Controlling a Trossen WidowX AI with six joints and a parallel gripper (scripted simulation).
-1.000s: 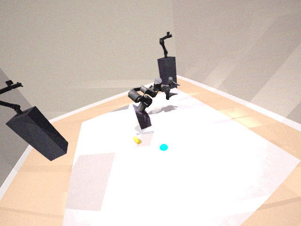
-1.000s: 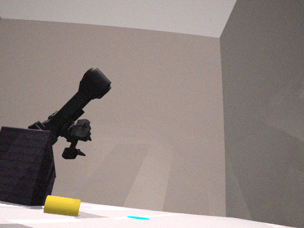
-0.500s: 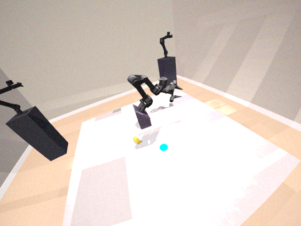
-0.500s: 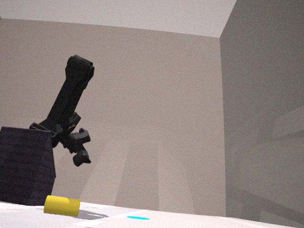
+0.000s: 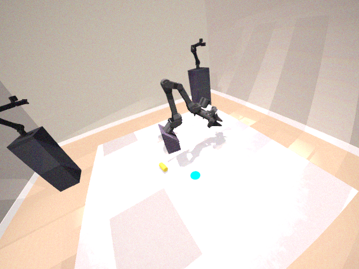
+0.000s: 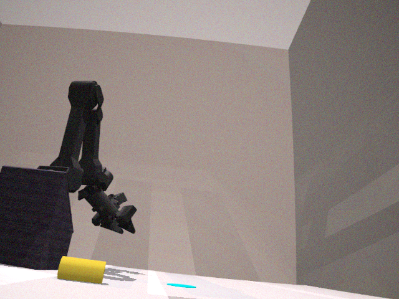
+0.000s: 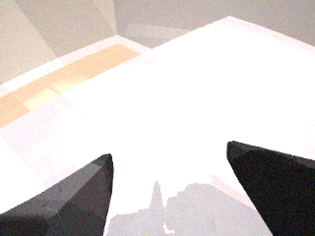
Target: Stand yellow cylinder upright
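The yellow cylinder lies 1 cm behind my gripper tip, 51 cm to the right of it and 10 cm below it. Round my gripper tip: cyan circle: 16 cm ahead, 37 cm to the right, 12 cm below.
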